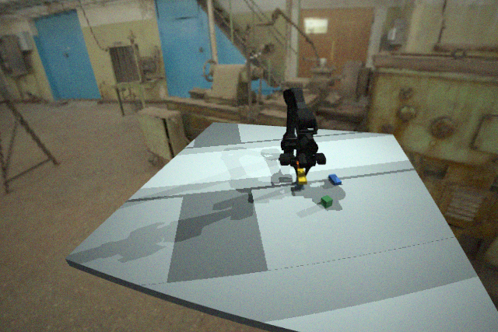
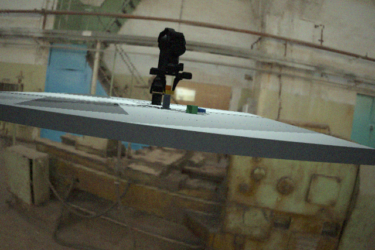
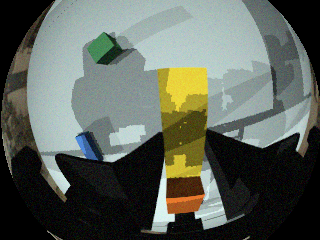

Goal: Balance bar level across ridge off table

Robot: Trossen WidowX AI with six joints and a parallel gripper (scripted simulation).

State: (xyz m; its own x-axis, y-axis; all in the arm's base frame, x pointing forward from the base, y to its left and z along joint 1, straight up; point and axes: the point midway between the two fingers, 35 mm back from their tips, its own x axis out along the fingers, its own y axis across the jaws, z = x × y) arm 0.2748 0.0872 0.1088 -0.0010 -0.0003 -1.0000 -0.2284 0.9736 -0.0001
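The bar lies 40 mm behind my gripper tip, 10 mm to the right of it and 10 mm above it. From my gripper tip the other things lie so: flat blue block (150 mm to the left, 100 mm behind, 70 mm below); then green cube (110 mm to the left, 80 mm ahead, 60 mm below).
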